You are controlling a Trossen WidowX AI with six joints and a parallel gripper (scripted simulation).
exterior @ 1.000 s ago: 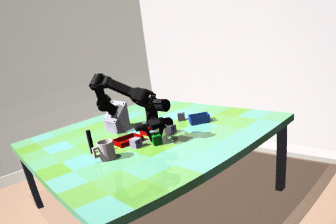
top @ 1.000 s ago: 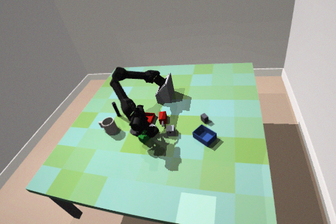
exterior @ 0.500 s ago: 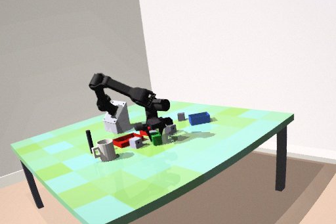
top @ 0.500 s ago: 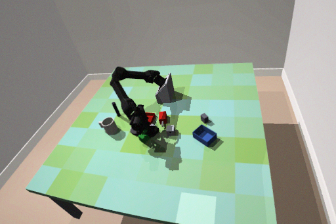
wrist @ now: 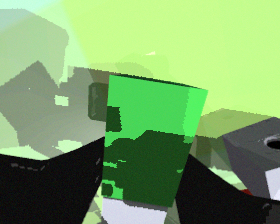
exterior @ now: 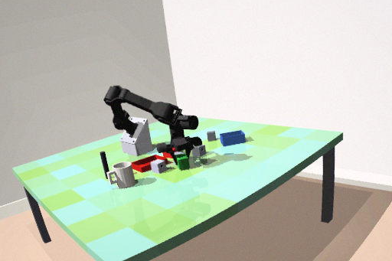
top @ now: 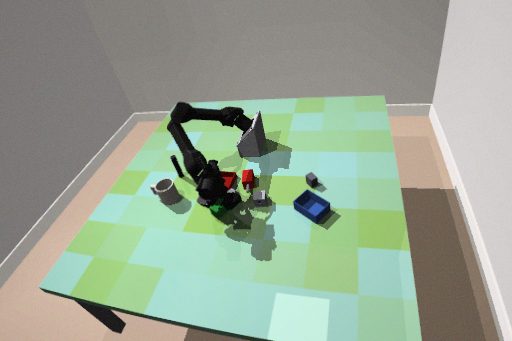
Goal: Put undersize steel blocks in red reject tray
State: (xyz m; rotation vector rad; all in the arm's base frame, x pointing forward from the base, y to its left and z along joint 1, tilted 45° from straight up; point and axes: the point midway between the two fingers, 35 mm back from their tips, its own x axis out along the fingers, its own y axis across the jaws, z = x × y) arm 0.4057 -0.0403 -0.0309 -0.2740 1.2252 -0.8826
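Now: gripper tip 140 mm to the right of the steel block, 50 mm past it and 10 mm below it. The rest, counted from my gripper tip: green GO gauge 20 mm above, 10 mm behind; then mug 280 mm to the right, 30 mm behind, 20 mm above; then red reject tray 140 mm behind, 80 mm to the right.
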